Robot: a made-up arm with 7 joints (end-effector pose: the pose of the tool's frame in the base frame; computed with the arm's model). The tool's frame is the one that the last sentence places.
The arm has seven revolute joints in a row. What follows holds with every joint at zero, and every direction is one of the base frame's.
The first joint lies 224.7 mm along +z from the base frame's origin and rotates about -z.
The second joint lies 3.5 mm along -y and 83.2 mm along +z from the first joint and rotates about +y.
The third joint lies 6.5 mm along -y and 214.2 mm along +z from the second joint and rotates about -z.
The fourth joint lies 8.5 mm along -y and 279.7 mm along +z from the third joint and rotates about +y.
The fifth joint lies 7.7 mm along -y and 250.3 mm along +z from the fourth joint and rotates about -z.
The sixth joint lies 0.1 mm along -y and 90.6 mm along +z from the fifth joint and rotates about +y.
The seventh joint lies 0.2 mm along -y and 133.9 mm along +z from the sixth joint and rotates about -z.
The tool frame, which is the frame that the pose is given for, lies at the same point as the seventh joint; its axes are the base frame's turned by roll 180, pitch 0 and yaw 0 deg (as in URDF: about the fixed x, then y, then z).
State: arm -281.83 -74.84 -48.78 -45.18 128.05 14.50 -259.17
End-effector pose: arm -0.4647 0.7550 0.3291 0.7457 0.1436 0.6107 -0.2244
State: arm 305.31 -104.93 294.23 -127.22 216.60 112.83 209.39
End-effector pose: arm -0.0004 -0.2456 0.1277 0.6738 0.6681 0.0848 0.3041
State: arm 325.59 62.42 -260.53 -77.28 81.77 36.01 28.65
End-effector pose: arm 0.1872 0.6559 0.6061 0.0177 0.4982 -0.7143 0.4912
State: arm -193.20 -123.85 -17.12 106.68 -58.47 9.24 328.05
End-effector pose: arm 0.5419 -0.0006 0.4711 0.0446 -0.7147 0.6629 0.2186
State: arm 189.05 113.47 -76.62 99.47 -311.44 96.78 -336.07
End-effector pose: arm -0.2893 -0.2183 -0.0016 0.4255 -0.3856 -0.4101 0.7085
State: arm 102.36 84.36 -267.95 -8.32 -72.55 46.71 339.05
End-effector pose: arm -0.1788 -0.9124 0.3215 0.7257 -0.2262 0.3749 0.5307
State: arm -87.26 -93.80 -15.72 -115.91 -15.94 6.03 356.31
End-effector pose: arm 0.1262 -0.2773 -0.1238 0.5595 0.2196 0.0921 -0.7939
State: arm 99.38 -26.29 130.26 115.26 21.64 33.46 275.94
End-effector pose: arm -0.2102 0.3954 0.3984 0.4741 -0.0835 0.1209 -0.8681
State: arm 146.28 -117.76 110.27 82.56 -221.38 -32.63 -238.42
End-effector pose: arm 0.0680 0.5859 -0.0383 0.4161 0.7611 -0.0253 0.4969
